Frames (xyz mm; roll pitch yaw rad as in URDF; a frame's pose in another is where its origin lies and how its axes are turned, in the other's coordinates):
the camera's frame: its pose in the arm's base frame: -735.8 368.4 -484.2 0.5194 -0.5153 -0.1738
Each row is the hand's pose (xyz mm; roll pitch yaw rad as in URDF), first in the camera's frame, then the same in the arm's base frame.
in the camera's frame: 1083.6 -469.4 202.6 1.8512 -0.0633 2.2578
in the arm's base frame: 132.7 -299.9 0.1 1.1350 -0.0692 2.2733
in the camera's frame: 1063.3 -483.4 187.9 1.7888 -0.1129 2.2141
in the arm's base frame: 124.1 -303.3 -27.1 1.0688 -0.1352 2.2732
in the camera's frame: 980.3 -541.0 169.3 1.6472 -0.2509 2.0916
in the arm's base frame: 67.6 -334.8 -106.9 0.9044 -0.3183 2.2755
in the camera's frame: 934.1 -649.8 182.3 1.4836 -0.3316 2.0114
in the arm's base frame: 31.3 -430.9 -166.8 0.7181 -0.4297 2.2747
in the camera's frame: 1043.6 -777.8 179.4 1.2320 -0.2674 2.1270
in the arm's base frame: 138.2 -561.0 -170.3 0.4865 -0.3072 2.3138
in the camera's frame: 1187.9 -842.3 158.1 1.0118 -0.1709 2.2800
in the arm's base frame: 278.6 -631.8 -143.2 0.2892 -0.1356 2.3613
